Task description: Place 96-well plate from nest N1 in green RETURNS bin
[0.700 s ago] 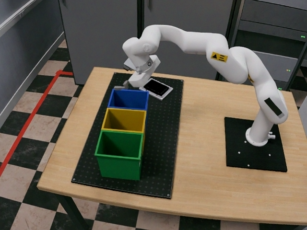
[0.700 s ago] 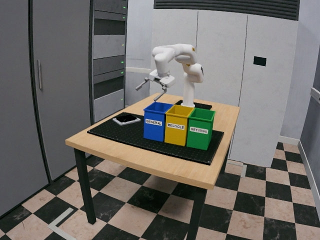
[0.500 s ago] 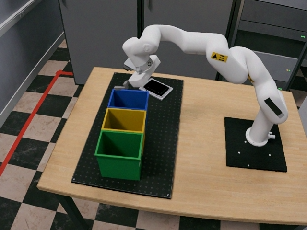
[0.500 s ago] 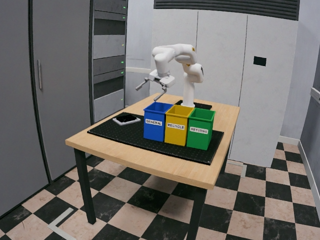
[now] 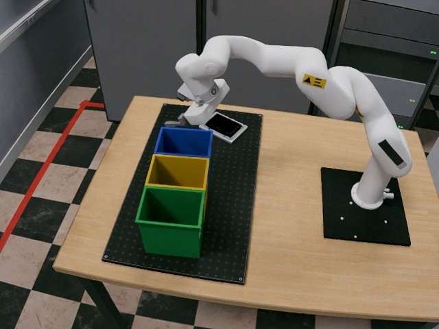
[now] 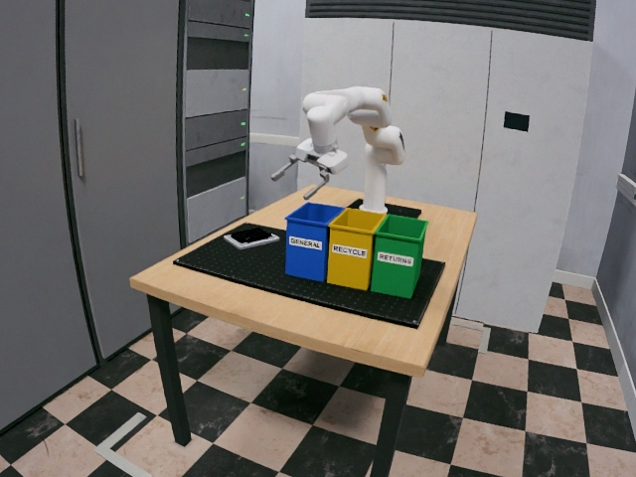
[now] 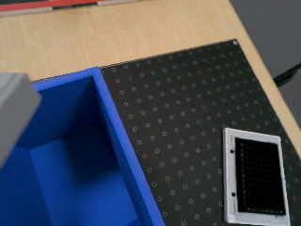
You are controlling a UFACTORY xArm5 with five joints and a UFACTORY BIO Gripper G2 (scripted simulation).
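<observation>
Right now the black 96-well plate is 120 mm behind my hand, 220 mm to the right of it and 240 mm below it. From my hand the other things lie so: plate nest N1 (120 mm behind, 220 mm to the right, 250 mm below); then blue general bin (20 mm behind, 70 mm to the left, 170 mm below); then yellow recycle bin (20 mm behind, 200 mm to the left, 170 mm below).
</observation>
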